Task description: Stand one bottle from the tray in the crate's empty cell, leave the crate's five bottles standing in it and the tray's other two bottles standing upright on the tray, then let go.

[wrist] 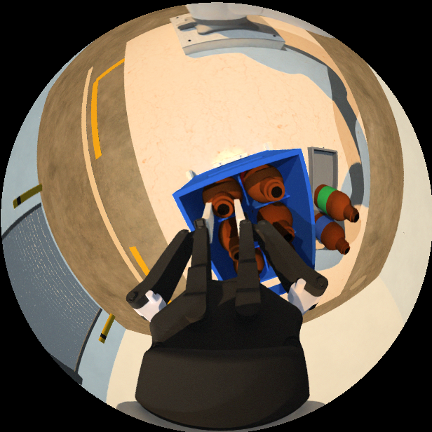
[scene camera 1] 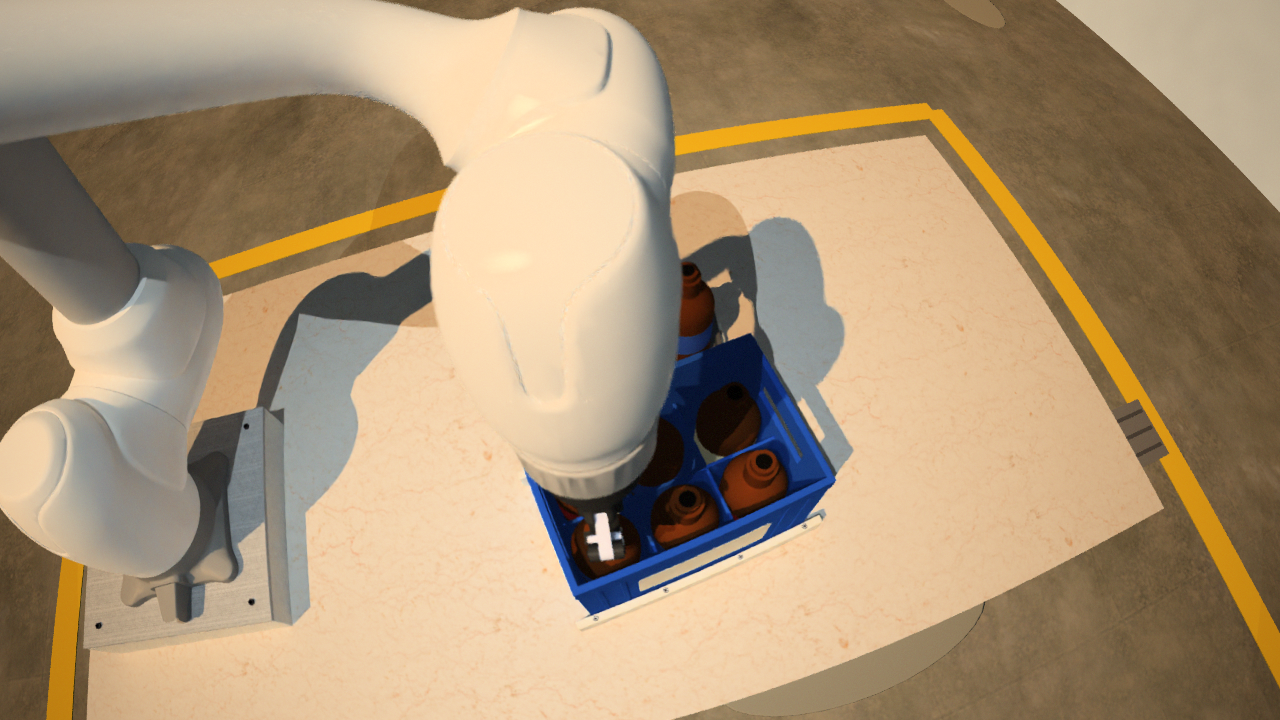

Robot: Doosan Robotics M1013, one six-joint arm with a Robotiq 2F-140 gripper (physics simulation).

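Frame: origin at the arm's base, x right, y back, z down, level; millimetres.
Where they show: arm's base, origin of the base link: [scene camera 1: 177,529].
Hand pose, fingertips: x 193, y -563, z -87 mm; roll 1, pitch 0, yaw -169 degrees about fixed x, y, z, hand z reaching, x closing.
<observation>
Things, the pixels of their centre, and the offset from my fingertips. "pt": a spot on its surface instead. Level surfaces: height alone.
- blue crate, body centre: [scene camera 1: 669,484] dx -44, dy -81, dz +64 mm
- brown bottle, surface spot: [scene camera 1: 630,548] pt dx +17, dy -16, dz +30 mm
- neighbouring cell, surface spot: [scene camera 1: 687,526] pt dx +17, dy -77, dz +25 mm
- blue-banded bottle, body centre: [scene camera 1: 685,307] dx -257, dy -187, dz +69 mm
- pale rail, body centre: [scene camera 1: 702,576] dx +55, dy -86, dz +136 mm
- pale table, its level: dz +151 mm
My gripper [scene camera 1: 604,540] [wrist: 223,209] points down over a corner cell of the blue crate [scene camera 1: 787,512] [wrist: 308,200] and is shut on the neck of a brown bottle [scene camera 1: 630,548] [wrist: 222,191]. That bottle is upright with its body inside the cell; its base is hidden. Other brown bottles stand in the crate, among them one in the neighbouring cell [scene camera 1: 687,526] [wrist: 261,183]. A green-banded bottle [wrist: 336,202] and a blue-banded bottle [scene camera 1: 695,313] [wrist: 331,232] stand upright on the grey tray [wrist: 336,167] beside the crate. The arm hides part of the crate in the scene view.
A pale rail [scene camera 1: 702,574] runs along the crate's long side. The robot's base plate [scene camera 1: 246,555] [wrist: 235,46] is on the pale table [scene camera 1: 966,358] [wrist: 225,100]. A small grey bracket [scene camera 1: 1141,431] is at the table's far edge. Yellow lines [scene camera 1: 1038,255] mark the floor around it.
</observation>
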